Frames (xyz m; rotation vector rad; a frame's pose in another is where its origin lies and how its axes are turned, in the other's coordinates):
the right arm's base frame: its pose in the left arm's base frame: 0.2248 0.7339 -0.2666 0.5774 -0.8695 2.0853
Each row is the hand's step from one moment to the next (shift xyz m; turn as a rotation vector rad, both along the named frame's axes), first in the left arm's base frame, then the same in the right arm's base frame.
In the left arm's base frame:
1: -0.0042 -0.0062 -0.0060 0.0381 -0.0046 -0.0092
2: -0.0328 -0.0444 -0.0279 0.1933 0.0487 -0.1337
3: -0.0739 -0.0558 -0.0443 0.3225 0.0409 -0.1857
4: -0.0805 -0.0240 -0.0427 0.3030 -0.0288 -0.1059
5: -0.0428 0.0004 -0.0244 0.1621 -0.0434 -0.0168
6: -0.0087 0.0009 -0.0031 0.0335 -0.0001 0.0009
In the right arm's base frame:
1: -0.0045 0.0085 0.0002 -0.0305 -0.0250 0.0013
2: -0.0206 0.0573 0.0111 -0.1755 -0.1261 -0.1045
3: -0.0126 0.1018 0.0044 -0.2885 -0.2064 -0.1196
4: 0.0079 0.0920 -0.0188 -0.2600 -0.1897 -0.0171
5: 0.0096 0.0436 -0.0209 -0.1272 -0.1041 0.0380
6: 0.0035 0.0078 -0.0036 -0.0191 -0.0272 0.0042

